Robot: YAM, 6 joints.
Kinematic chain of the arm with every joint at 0, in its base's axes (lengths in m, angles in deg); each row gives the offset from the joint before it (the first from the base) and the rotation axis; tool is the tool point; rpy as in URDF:
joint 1: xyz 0 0 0.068 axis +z
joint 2: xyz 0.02 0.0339 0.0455 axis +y
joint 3: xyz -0.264 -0.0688 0 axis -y
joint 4: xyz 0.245 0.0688 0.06 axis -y
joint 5: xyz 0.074 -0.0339 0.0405 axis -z
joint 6: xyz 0.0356 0 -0.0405 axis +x
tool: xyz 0 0 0 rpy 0 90 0
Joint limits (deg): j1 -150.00..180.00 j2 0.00..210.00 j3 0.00..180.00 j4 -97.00..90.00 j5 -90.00..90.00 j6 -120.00..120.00
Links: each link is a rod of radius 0.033 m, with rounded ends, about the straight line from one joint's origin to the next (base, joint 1, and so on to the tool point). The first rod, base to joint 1, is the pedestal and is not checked.
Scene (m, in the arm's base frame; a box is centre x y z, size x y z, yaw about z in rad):
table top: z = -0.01
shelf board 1: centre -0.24 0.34 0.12 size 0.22 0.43 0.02 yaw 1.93
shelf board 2: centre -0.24 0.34 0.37 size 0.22 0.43 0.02 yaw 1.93
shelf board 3: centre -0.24 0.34 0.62 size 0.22 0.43 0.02 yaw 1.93
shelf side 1: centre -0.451 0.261 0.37 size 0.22 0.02 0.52 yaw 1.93
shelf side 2: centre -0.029 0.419 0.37 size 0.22 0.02 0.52 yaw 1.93
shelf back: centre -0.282 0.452 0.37 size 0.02 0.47 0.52 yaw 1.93
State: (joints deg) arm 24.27 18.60 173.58 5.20 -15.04 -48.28
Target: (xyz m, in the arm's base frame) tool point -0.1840 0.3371 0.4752
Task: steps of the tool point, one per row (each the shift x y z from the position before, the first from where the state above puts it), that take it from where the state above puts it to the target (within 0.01 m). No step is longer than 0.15 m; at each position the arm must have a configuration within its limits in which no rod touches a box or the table.
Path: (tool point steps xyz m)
1: -0.0027 0.1136 0.0877
2: 0.0413 0.1069 0.0763
3: 0.0770 0.0843 0.0589
4: 0.0990 0.0513 0.0376
5: 0.0653 0.0333 -0.0130
6: 0.0669 0.0147 -0.0231
7: 0.0632 -0.0020 -0.0329
8: -0.0260 0.0394 0.0327
9: -0.0206 0.0373 0.0194
10: -0.0143 0.0332 0.0058
11: -0.0075 0.0269 -0.0074
12: -0.0002 0.0189 -0.0197
13: 0.0067 0.0091 -0.0308

